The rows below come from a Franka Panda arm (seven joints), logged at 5 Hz.
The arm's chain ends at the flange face. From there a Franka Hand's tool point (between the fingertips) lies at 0.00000 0.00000 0.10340 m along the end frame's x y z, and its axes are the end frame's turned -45 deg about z.
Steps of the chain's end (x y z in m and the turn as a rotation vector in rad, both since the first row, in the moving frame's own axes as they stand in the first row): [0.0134 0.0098 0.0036 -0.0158 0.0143 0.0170]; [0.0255 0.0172 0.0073 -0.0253 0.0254 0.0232]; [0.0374 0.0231 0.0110 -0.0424 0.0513 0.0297]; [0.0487 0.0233 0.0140 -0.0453 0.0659 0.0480]
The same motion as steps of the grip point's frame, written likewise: [0.0024 0.0186 0.0036 -0.0213 -0.0011 0.0170]; [0.0058 0.0339 0.0072 -0.0359 0.0001 0.0232]; [0.0107 0.0496 0.0108 -0.0663 0.0063 0.0297]; [0.0193 0.0591 0.0137 -0.0786 0.0146 0.0480]
